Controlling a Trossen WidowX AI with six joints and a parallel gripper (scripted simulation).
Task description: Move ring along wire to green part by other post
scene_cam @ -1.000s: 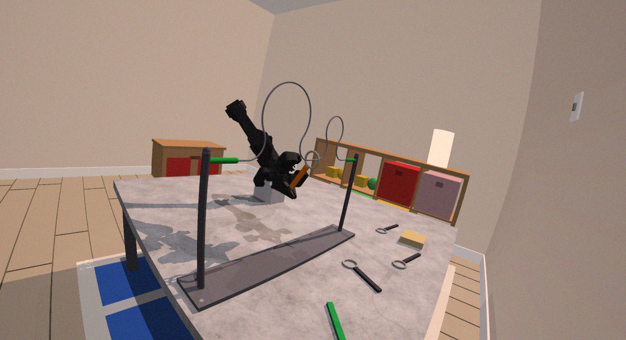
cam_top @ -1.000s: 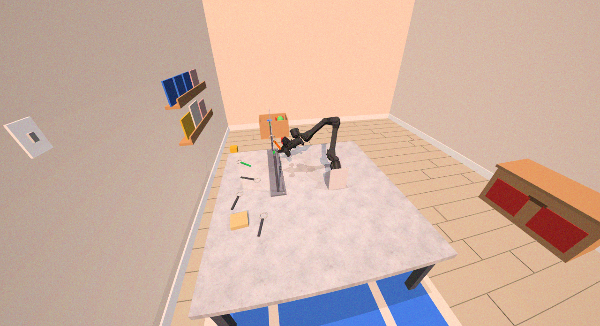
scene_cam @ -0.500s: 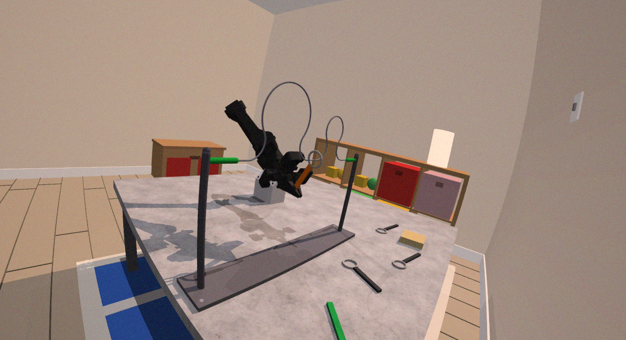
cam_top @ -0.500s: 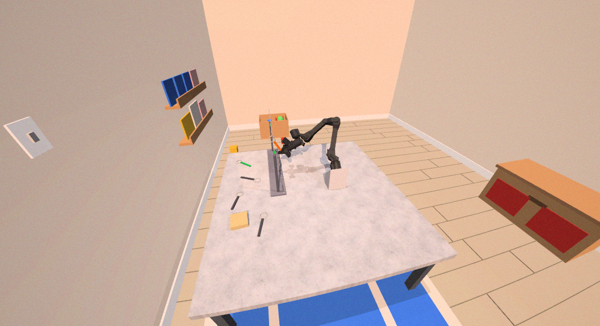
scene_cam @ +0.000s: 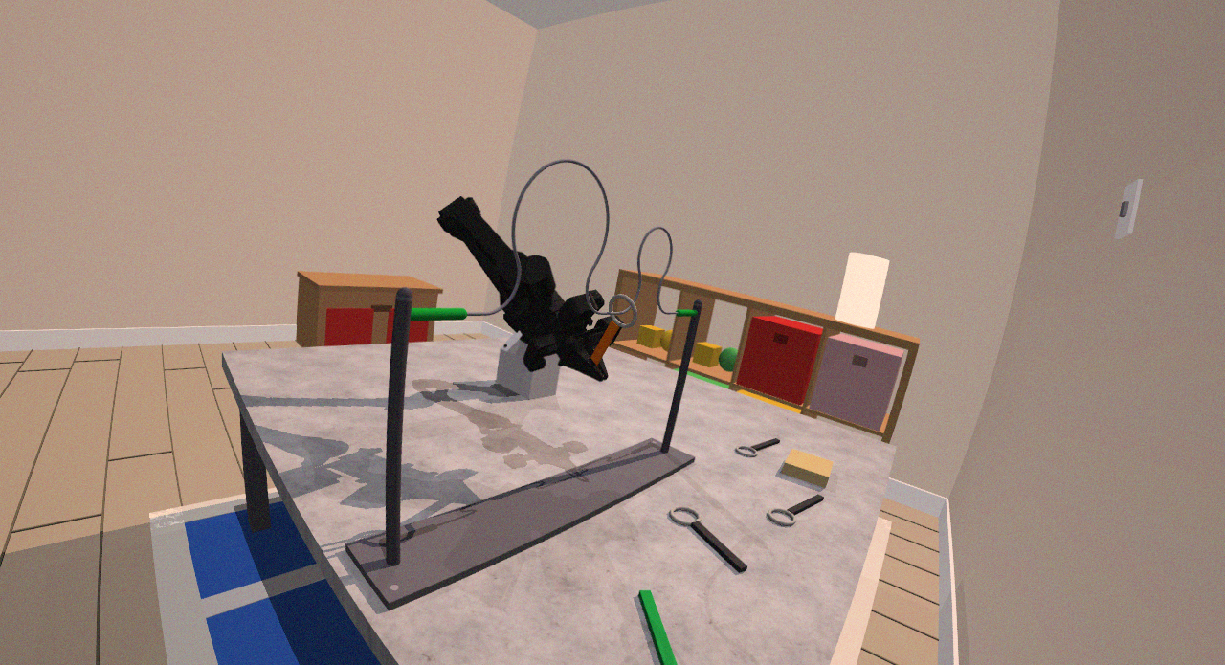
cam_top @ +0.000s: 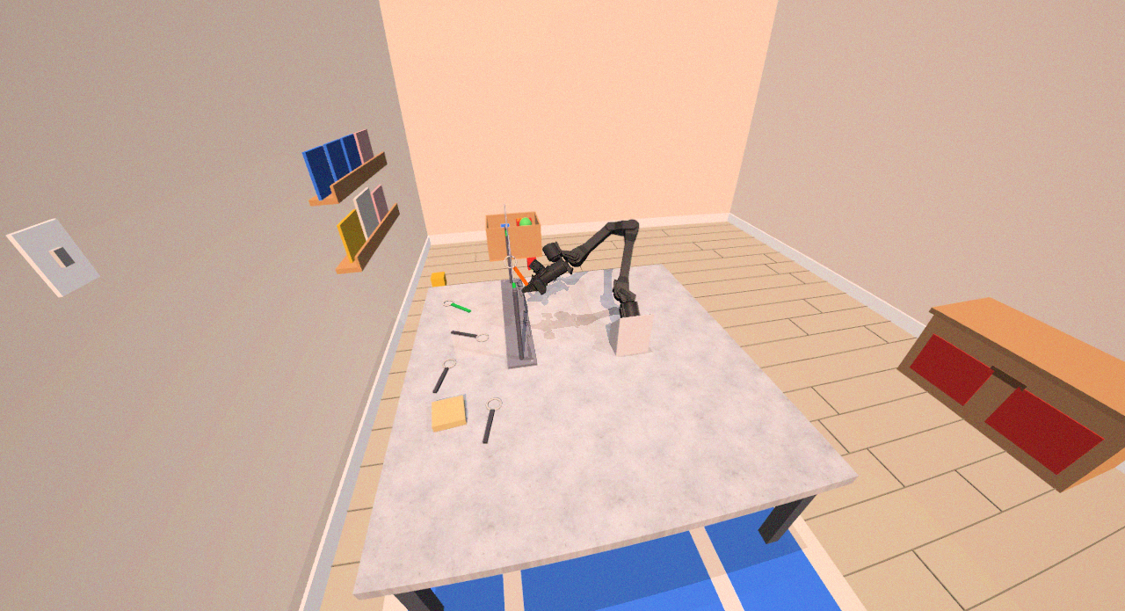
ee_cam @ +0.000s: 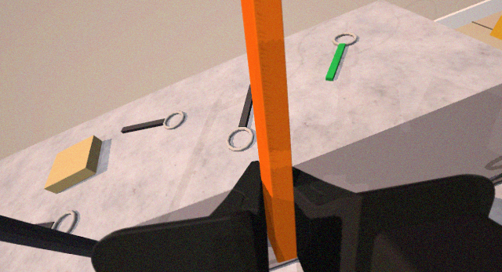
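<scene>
Now: gripper tip 8 cm below the ring with orange handle, 2 cm to the left of it and 1 cm short of it. From my gripper tip the other things lie so: green-handled ring 33 cm ahead, 22 cm to the right, 18 cm below; then tan block 43 cm to the left, 26 cm ahead, 17 cm below.
</scene>
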